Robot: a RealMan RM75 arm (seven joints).
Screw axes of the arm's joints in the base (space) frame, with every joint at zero. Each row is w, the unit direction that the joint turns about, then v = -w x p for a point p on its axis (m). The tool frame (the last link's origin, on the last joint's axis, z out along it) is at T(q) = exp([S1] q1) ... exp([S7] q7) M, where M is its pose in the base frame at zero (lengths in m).
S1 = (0, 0, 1, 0, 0, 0)
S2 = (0, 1, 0, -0.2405, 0, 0)
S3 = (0, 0, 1, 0, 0, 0)
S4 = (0, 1, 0, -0.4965, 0, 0)
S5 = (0, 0, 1, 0, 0, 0)
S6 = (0, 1, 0, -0.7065, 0, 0)
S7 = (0, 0, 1, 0, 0, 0)
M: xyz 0 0 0.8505 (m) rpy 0 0 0 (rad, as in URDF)
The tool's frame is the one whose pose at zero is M.
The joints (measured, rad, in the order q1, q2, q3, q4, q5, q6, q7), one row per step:
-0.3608, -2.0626, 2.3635, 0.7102, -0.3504, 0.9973, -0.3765
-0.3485, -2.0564, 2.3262, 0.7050, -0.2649, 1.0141, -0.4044
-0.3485, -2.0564, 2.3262, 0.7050, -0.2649, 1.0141, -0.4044
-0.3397, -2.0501, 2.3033, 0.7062, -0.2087, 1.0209, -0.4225
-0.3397, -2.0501, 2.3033, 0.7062, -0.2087, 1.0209, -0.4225
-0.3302, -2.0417, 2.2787, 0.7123, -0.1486, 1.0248, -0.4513
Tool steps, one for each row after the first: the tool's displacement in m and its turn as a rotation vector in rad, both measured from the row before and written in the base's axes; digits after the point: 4 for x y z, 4 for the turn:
-0.0033, -0.0019, 0.0036, -0.0013, 0.0186, -0.0322
0.0000, 0.0000, 0.0000, 0.0000, 0.0000, 0.0000
-0.0023, -0.0015, 0.0023, -0.0037, 0.0155, -0.0206
0.0000, 0.0000, 0.0000, 0.0000, 0.0000, 0.0000
-0.0022, -0.0013, 0.0027, -0.0105, 0.0117, -0.0182

